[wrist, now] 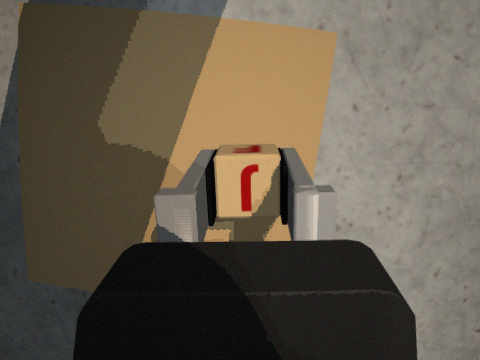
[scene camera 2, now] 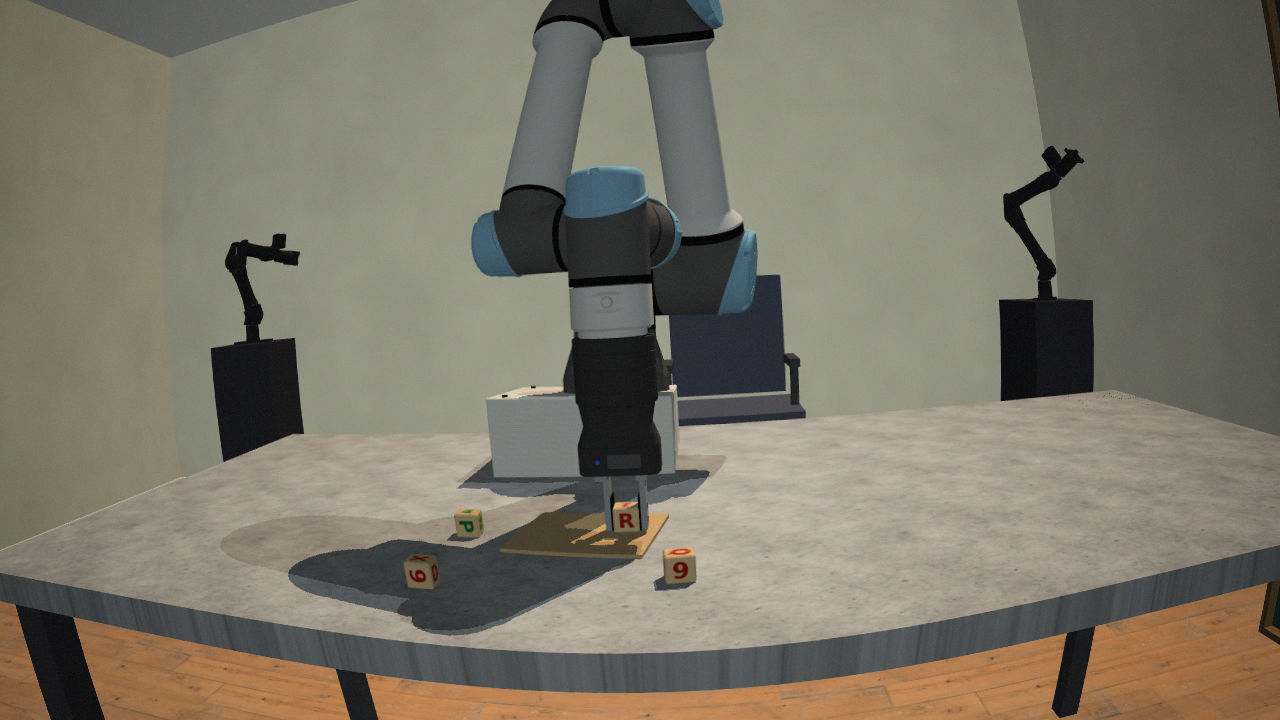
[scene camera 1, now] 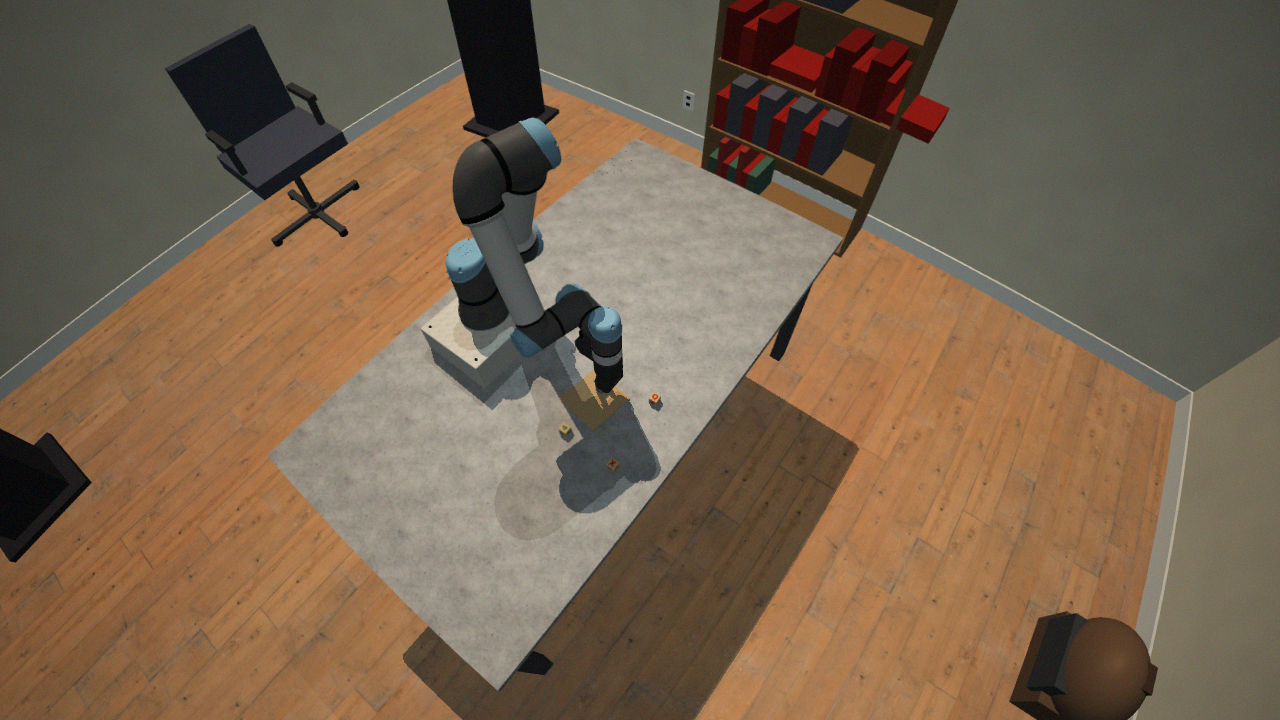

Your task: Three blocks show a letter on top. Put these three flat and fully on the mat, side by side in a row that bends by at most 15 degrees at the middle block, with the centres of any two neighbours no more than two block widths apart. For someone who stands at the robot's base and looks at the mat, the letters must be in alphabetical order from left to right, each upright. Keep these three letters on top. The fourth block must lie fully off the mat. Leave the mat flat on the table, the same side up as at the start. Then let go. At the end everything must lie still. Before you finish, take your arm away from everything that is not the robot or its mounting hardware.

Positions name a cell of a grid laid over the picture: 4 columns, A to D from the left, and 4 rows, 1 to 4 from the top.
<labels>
tan mat: wrist A2; scene camera 2 B3; scene camera 1 B3
</labels>
